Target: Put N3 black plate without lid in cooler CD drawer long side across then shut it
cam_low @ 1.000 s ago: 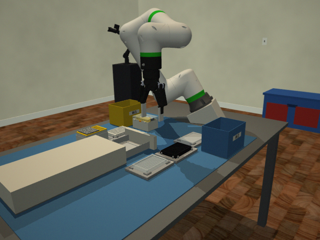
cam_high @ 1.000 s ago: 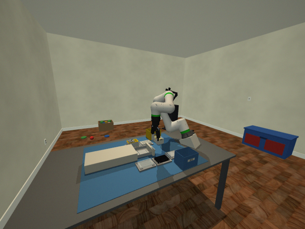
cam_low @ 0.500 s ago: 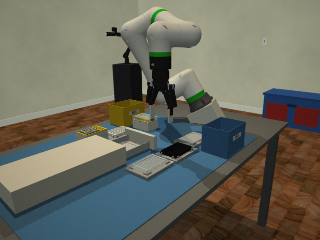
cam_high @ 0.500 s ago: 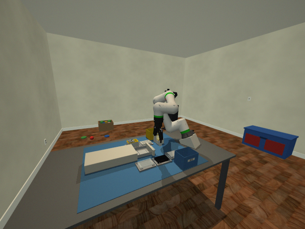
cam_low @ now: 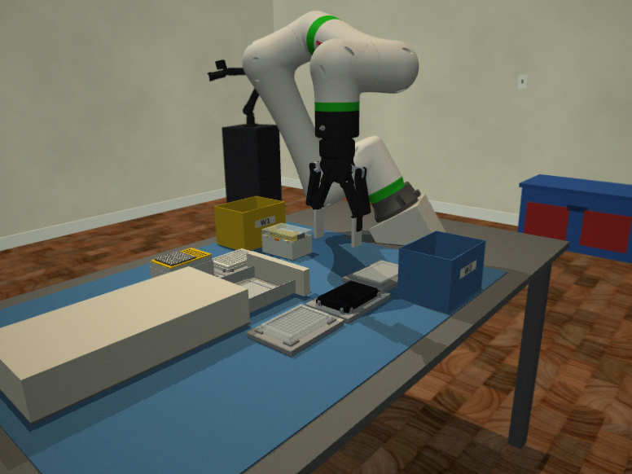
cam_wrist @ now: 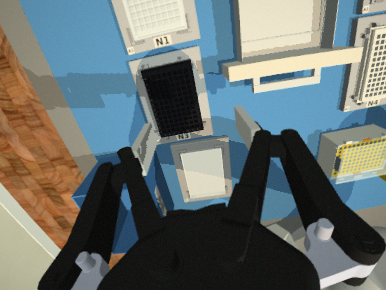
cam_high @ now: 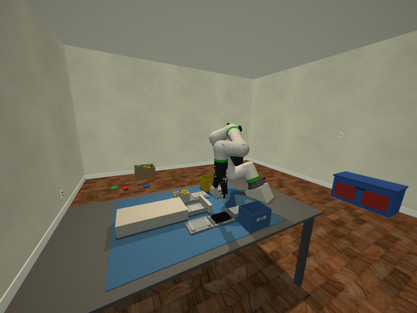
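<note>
The black plate is 10 mm ahead of my hand, 30 mm to the left of it and 140 mm below it. Also, from my hand: blue bin 140 mm behind, 200 mm to the left, 130 mm below; drawer 110 mm ahead, 190 mm to the right, 140 mm below; pale lid 170 mm behind, 40 mm to the left, 150 mm below.
</note>
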